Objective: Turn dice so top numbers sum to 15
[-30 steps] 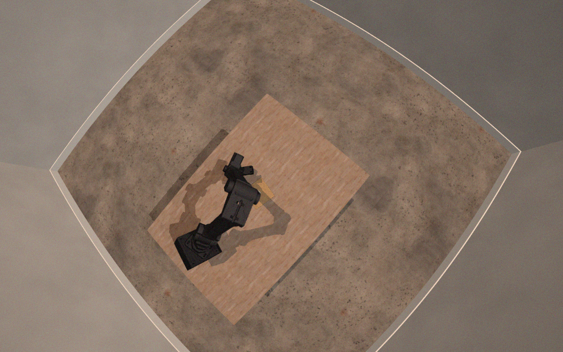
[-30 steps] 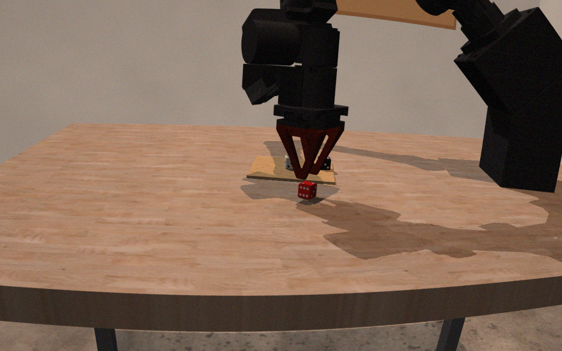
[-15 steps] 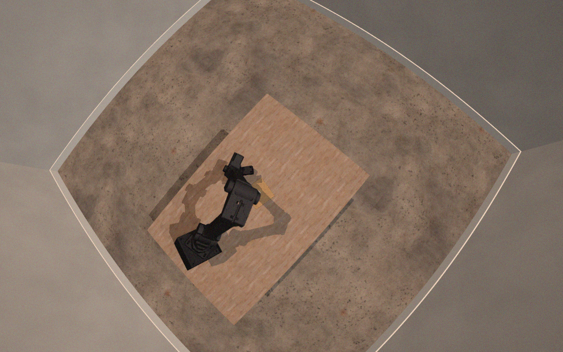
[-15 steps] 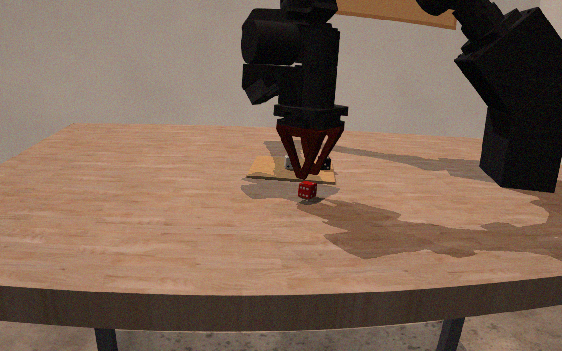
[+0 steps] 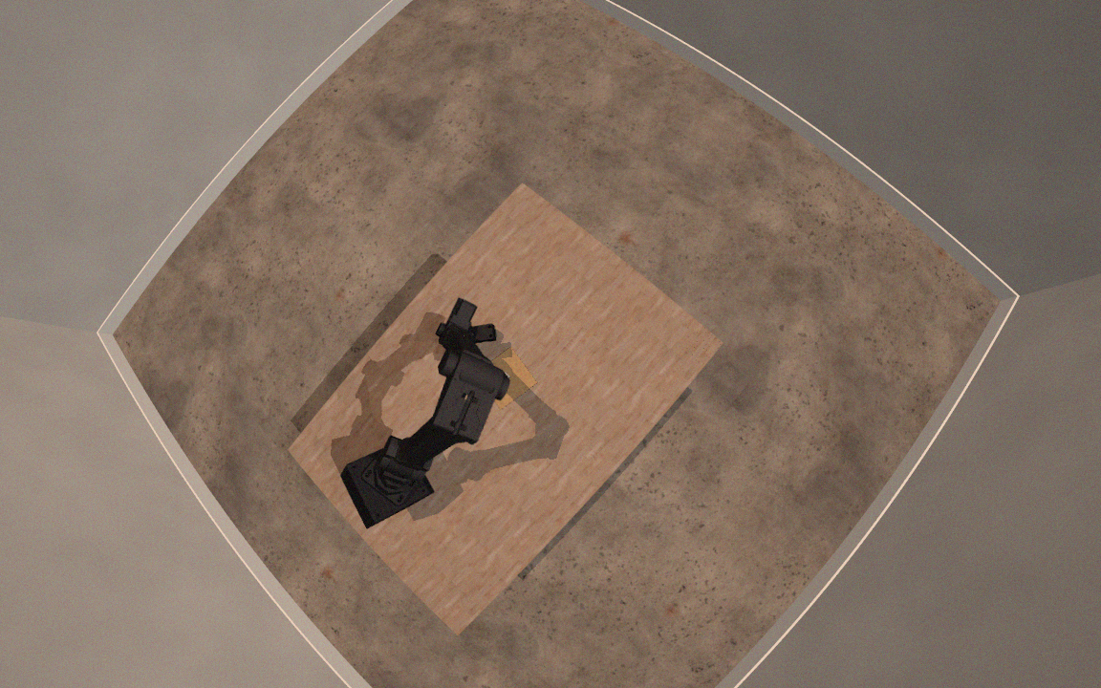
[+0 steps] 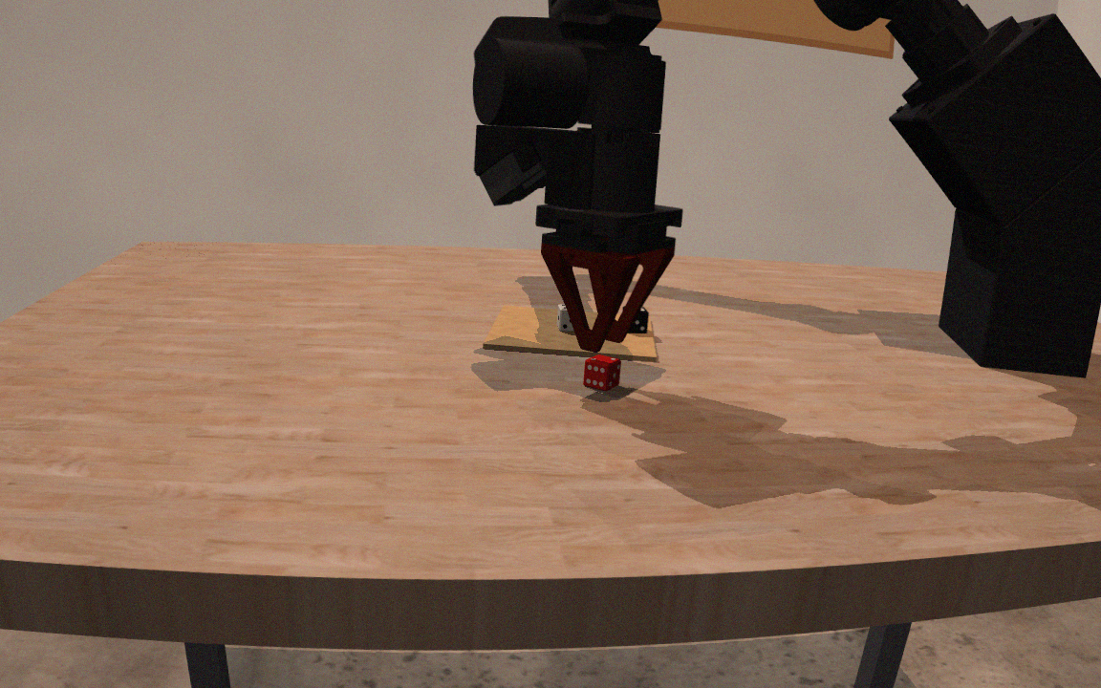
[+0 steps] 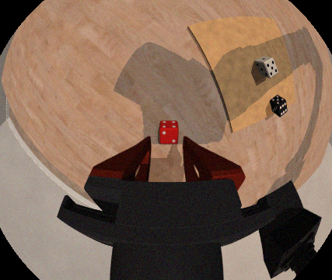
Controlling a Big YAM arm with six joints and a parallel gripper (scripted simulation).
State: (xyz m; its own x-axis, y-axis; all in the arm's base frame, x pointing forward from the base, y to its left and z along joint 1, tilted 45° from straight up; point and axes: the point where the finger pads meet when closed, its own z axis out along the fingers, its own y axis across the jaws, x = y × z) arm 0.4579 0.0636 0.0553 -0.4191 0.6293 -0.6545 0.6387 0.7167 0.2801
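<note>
Now: hand 3 cm above the red die. Round my hand: tan mat (14 cm to the right, 5 cm behind, 4 cm below); black die (12 cm to the right, 10 cm behind, 2 cm below); white die (14 cm to the right, 4 cm behind, 2 cm below).
</note>
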